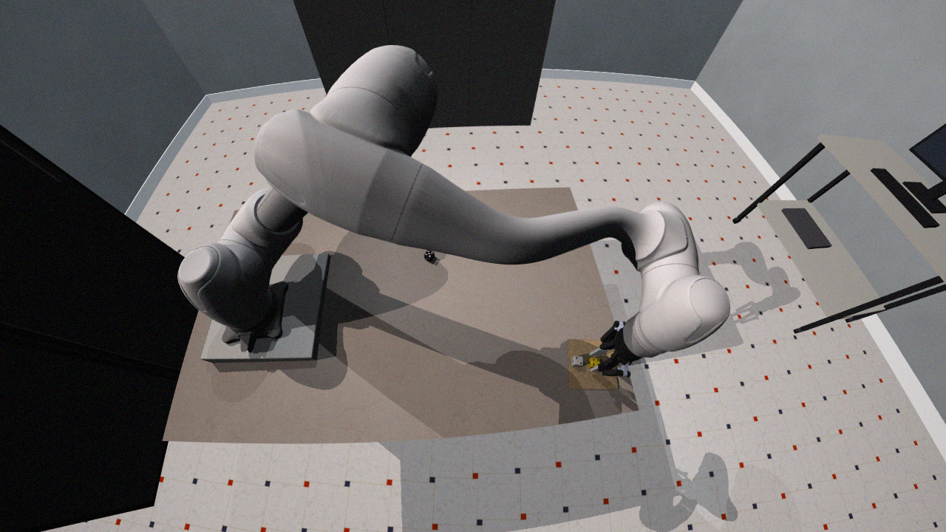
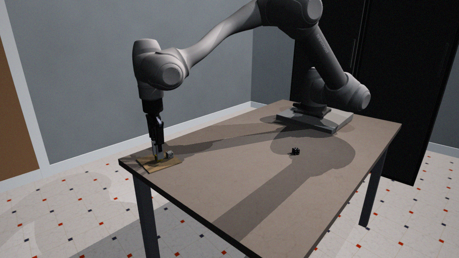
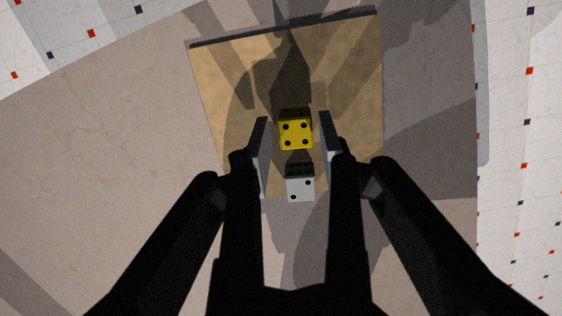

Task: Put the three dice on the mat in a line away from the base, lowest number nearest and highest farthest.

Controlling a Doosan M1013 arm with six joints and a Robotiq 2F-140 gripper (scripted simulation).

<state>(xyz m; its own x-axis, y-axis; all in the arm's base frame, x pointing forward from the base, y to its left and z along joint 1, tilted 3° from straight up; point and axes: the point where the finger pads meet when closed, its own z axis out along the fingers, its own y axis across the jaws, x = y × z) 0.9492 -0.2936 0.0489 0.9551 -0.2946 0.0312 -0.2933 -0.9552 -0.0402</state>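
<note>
My hand is 4 cm above the yellow die. The rest, counted from my hand: tan mat: 5 cm below; black die: 41 cm behind, 42 cm to the left, 4 cm below; grey die: 5 cm behind, 1 cm to the left, 4 cm below.
</note>
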